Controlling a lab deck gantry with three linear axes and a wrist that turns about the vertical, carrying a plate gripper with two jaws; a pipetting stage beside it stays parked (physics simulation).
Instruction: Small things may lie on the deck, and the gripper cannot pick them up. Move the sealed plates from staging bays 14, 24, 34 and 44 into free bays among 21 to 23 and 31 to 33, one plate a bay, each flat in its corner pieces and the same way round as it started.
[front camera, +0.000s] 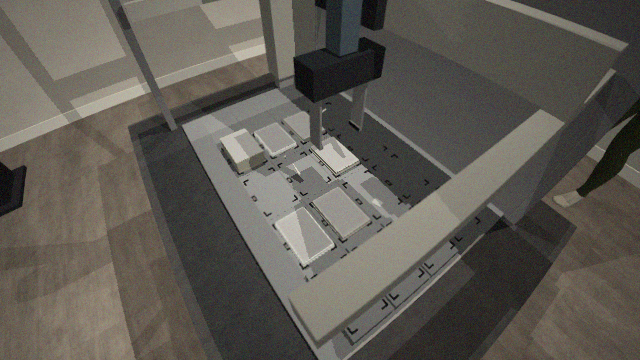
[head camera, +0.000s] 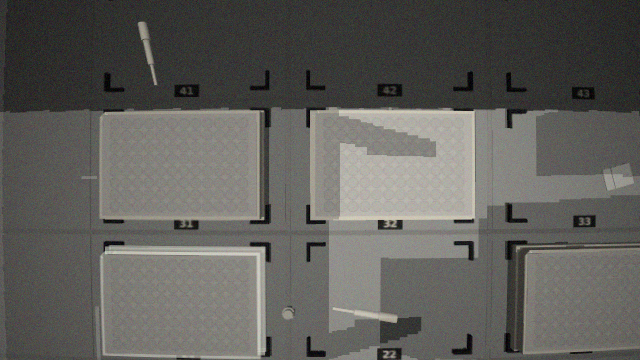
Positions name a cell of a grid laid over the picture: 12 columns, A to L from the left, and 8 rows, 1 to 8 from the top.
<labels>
The gripper shows in the front camera view (G4); in the head camera view it is out of frame. A tall pale box shows in the front camera view (E4); in the head camera view it is out of frame.
</labels>
